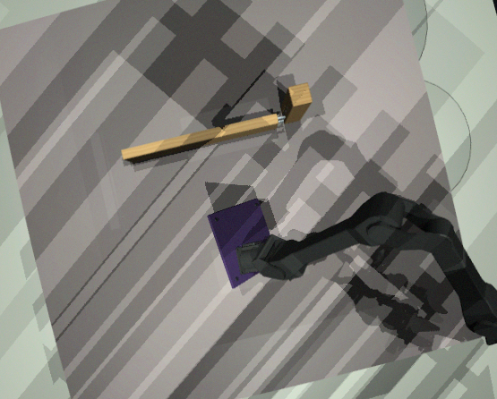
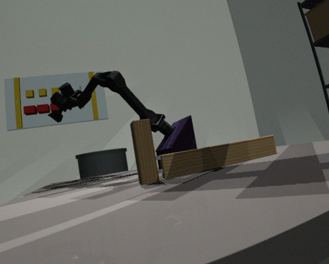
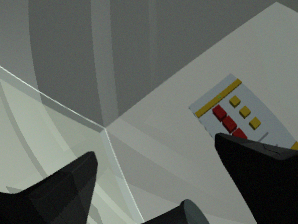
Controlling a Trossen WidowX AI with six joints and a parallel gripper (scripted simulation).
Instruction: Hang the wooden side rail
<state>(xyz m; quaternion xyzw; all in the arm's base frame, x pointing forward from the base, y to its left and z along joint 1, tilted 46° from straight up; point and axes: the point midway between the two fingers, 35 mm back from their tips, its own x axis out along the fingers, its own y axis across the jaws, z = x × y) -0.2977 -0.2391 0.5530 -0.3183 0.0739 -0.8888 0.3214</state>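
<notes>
Now: the headboard post 660 mm ahead of my gripper tip, 390 mm to the left of it and 340 mm below it.
</notes>
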